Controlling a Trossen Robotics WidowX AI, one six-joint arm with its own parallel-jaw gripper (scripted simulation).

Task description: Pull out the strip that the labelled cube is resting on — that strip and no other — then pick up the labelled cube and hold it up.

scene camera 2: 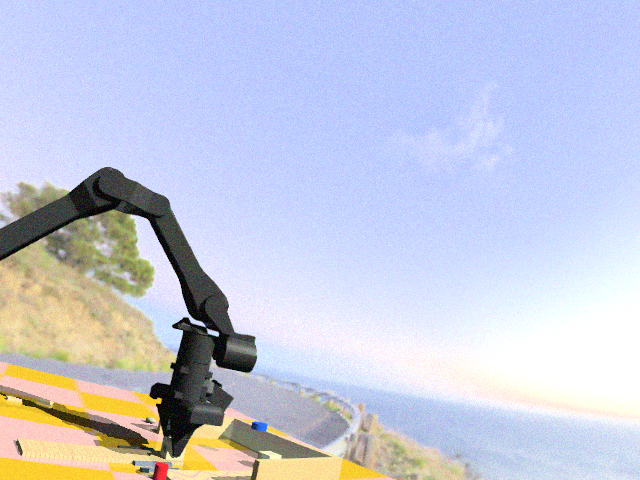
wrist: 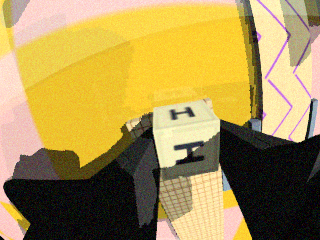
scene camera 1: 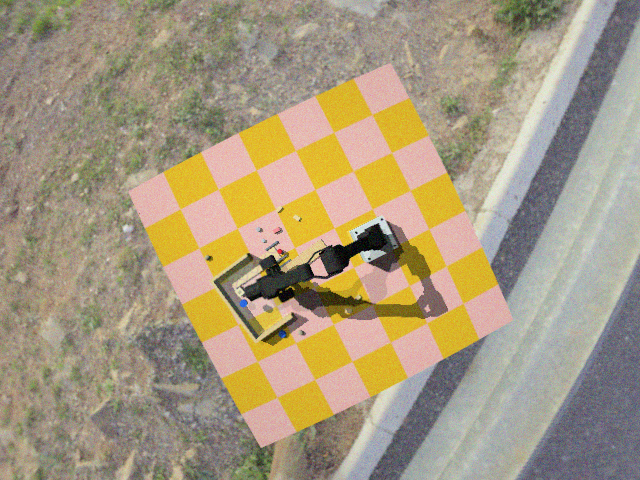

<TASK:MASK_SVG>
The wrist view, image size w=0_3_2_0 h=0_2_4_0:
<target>my gripper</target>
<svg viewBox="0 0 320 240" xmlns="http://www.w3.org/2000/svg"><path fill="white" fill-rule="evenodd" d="M152 128L148 128L143 135L140 135L139 139L133 141L129 147L125 148L117 159L113 159L107 167L103 167L96 175L89 177L89 180L11 179L4 181L3 189L7 193L8 199L12 201L17 211L23 213L25 220L31 223L23 240L156 240L160 164L159 157L157 157L155 140L153 140ZM220 120L220 167L223 169L224 175L227 176L225 179L228 180L228 184L231 185L233 195L235 195L237 204L239 204L241 215L244 217L252 240L320 240L320 133L297 143L297 141L280 139L280 137L267 135L264 132L253 131L253 129L243 127L243 125Z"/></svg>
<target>labelled cube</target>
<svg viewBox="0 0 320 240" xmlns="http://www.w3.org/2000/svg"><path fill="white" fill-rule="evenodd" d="M204 100L153 108L152 133L163 181L181 179L181 177L203 175L203 173L219 172L220 119L205 104Z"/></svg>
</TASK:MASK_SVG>
